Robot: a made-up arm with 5 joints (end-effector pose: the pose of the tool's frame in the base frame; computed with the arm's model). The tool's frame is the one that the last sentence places.
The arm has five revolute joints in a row. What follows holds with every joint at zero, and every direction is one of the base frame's. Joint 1 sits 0.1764 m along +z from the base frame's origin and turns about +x. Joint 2 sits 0.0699 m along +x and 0.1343 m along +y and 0.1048 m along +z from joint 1 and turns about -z. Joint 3 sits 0.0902 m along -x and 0.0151 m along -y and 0.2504 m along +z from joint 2 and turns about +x. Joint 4 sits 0.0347 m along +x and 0.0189 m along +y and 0.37 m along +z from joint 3 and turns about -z. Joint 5 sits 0.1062 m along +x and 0.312 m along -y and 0.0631 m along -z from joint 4 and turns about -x. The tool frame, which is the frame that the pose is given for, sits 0.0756 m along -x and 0.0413 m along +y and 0.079 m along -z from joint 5; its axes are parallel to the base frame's.
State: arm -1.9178 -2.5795 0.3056 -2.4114 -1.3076
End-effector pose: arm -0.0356 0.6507 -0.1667 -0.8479 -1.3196 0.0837
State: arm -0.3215 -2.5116 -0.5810 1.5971 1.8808
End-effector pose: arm 0.3535 -0.0484 0.8246 -1.7024 -1.1514 0.2953
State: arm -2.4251 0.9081 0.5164 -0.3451 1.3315
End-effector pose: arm -0.2005 0.4238 0.0027 2.8283 0.7984 0.4523
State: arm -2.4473 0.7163 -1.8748 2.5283 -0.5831
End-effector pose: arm 0.0250 -0.2563 -0.1573 0.6825 1.5695 -1.5071
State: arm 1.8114 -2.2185 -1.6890 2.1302 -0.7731
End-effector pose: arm 0.0310 -0.1495 -0.0936 -2.0808 1.5139 0.7720
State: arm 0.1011 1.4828 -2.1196 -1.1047 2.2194
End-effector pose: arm 0.4254 -0.1807 0.4609 -1.6543 1.2944 2.2626
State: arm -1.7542 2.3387 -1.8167 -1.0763 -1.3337
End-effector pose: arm 0.1895 0.3655 0.3122 0.0035 -0.8238 -1.9053
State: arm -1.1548 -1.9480 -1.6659 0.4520 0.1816
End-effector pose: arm -0.0872 0.4973 0.4969 -1.4263 -1.0936 2.0095
